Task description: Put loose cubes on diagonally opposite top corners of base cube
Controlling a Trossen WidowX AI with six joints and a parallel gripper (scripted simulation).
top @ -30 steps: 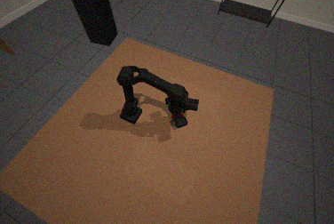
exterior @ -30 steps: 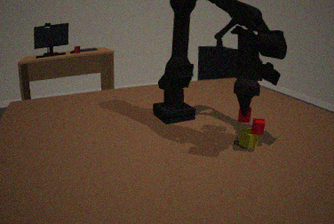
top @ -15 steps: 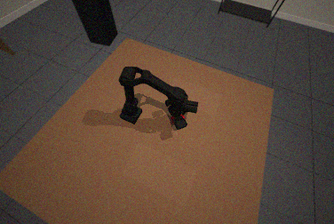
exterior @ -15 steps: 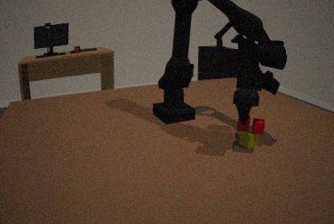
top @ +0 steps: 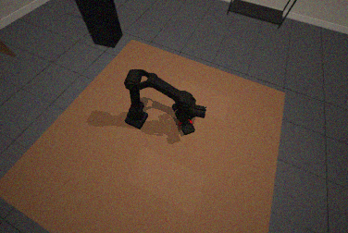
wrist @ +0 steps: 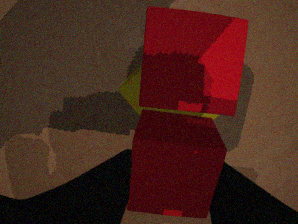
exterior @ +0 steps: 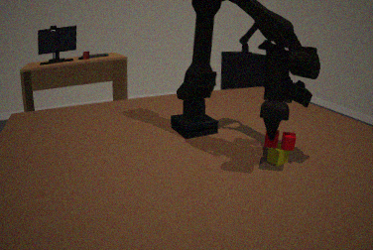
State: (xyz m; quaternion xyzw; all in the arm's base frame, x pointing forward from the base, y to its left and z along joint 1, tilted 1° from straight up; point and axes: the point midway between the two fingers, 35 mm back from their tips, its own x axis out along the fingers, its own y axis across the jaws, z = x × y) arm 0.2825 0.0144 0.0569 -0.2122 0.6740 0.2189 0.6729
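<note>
Right now my gripper tip is 2 cm short of the yellow cube, 1 cm to the right of it and 4 cm above it.
</note>
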